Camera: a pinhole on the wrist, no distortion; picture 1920 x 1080 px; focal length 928.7 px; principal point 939.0 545.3 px. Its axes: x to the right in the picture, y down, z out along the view. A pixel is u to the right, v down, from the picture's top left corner.
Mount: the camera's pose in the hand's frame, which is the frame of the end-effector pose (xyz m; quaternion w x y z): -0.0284 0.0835 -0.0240 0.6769 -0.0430 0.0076 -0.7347
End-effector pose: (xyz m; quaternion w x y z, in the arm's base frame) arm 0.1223 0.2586 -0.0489 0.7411 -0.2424 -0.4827 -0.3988
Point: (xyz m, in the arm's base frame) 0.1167 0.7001 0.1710
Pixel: 639.4 594.0
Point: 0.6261 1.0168 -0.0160
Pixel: outside the picture
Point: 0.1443 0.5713 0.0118
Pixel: 612.5 370.6
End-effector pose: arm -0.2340 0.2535 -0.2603 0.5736 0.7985 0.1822 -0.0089
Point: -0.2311 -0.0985 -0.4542
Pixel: 1366.7 454.4
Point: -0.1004 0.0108 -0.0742
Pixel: 161.9 597.7
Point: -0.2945 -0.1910 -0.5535
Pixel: 1458.6 355.4
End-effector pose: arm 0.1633 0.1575 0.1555 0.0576 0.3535 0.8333 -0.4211
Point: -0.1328 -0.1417 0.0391
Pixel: 1738.5 872.3
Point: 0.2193 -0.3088 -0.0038
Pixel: 1292.7 73.0
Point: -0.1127 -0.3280 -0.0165
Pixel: 1567.9 595.0
